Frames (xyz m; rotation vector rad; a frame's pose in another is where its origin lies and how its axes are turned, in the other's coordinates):
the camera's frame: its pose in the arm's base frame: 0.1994 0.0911 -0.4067 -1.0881 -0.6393 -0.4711
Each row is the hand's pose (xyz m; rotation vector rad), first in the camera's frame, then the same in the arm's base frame.
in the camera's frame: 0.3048 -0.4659 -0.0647 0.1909 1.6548 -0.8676
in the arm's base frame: 0.1396 -0.1663 0.0876 0.0733 0.4010 -1.7257
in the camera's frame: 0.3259 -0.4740 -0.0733 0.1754 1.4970 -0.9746
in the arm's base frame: 0.1519 -0.1783 0.1046 0.0307 0.2167 -1.7745
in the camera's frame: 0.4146 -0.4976 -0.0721 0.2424 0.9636 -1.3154
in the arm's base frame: 0.2013 -0.1903 0.1811 0.0214 -0.4300 -1.8436
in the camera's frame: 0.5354 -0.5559 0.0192 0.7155 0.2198 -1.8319
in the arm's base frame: 0.2300 -0.1349 0.3309 0.5185 -1.3553 -1.6933
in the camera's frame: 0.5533 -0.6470 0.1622 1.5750 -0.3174 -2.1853
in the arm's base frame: 0.1500 -0.0408 0.4484 1.4843 -1.8349 -1.1896
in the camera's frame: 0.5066 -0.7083 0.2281 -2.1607 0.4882 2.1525
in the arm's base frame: 0.0608 -0.0027 0.4778 2.1223 -1.7961 -0.7313
